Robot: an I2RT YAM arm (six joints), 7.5 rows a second.
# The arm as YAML. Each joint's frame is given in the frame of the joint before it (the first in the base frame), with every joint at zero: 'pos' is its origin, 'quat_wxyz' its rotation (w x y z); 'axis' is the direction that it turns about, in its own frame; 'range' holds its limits. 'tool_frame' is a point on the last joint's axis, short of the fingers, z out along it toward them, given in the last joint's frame.
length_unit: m
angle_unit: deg
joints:
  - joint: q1
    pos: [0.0, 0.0, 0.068]
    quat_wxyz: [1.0, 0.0, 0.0, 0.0]
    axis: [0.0, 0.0, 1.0]
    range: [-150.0, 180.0]
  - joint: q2
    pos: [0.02, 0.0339, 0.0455]
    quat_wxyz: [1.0, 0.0, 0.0, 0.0]
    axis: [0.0, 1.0, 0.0]
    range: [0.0, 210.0]
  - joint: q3
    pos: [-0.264, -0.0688, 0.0]
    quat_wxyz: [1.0, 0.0, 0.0, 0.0]
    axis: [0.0, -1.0, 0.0]
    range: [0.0, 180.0]
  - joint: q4
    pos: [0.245, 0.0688, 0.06]
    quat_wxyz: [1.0, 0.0, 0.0, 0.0]
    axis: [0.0, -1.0, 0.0]
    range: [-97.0, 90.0]
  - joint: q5
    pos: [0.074, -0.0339, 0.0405]
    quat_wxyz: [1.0, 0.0, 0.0, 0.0]
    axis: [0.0, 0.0, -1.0]
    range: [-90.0, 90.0]
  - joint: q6
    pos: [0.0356, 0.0, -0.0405]
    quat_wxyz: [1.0, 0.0, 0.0, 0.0]
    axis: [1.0, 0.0, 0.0]
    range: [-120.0, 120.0]
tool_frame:
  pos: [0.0, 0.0, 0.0]
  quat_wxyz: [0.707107, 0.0, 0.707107, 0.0]
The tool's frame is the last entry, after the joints.
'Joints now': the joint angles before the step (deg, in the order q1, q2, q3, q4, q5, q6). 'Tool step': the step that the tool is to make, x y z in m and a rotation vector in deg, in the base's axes. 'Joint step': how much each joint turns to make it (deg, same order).
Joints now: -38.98, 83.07, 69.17, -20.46, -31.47, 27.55
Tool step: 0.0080, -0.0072, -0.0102, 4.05, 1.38, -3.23
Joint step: 0.03, 2.63, 0.57, 0.66, 1.36, 4.35
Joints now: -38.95, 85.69, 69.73, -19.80, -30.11, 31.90
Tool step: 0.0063, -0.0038, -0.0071, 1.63, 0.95, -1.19
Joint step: 0.23, 1.85, 0.48, 0.40, 0.75, 1.60
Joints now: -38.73, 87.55, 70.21, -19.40, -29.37, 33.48
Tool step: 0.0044, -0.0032, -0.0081, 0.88, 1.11, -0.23
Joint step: 0.06, 1.59, 0.15, 0.13, 0.24, 0.20
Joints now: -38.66, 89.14, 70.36, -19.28, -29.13, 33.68
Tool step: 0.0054, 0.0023, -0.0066, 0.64, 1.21, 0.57
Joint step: 0.87, 1.08, 0.03, -0.29, 0.39, 0.00
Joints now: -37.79, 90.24, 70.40, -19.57, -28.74, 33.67
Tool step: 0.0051, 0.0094, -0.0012, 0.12, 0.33, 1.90
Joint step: 1.71, -0.10, -0.23, -0.31, -0.08, -0.23
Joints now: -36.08, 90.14, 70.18, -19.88, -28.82, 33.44
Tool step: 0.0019, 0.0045, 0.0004, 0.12, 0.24, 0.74
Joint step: 0.78, -0.14, 0.04, -0.45, 0.06, -0.01
